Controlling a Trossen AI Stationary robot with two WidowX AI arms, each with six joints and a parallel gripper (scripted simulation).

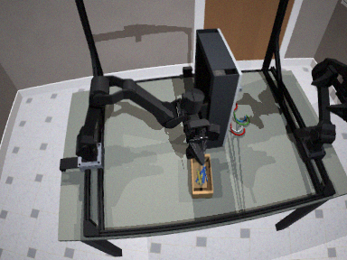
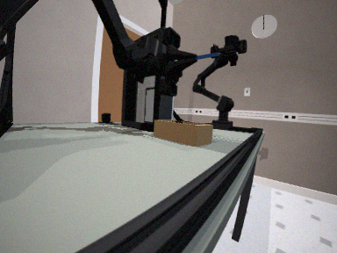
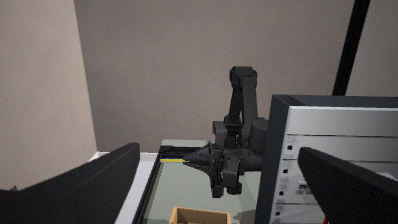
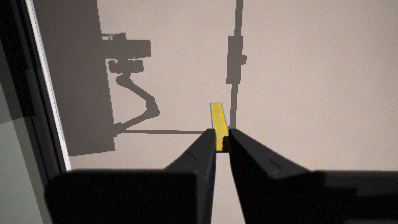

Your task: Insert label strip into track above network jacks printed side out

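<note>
My right hand is 50 mm short of the label strip and 10 mm to the right of it. From my right hand the other things lie so: box (10 mm behind, 20 mm to the left, 200 mm below).
The label strip lies 100 mm ahead of my left hand, 350 mm to the right of it and 210 mm below it. Round my left hand: box 40 mm ahead, 340 mm to the right, 420 mm below.
</note>
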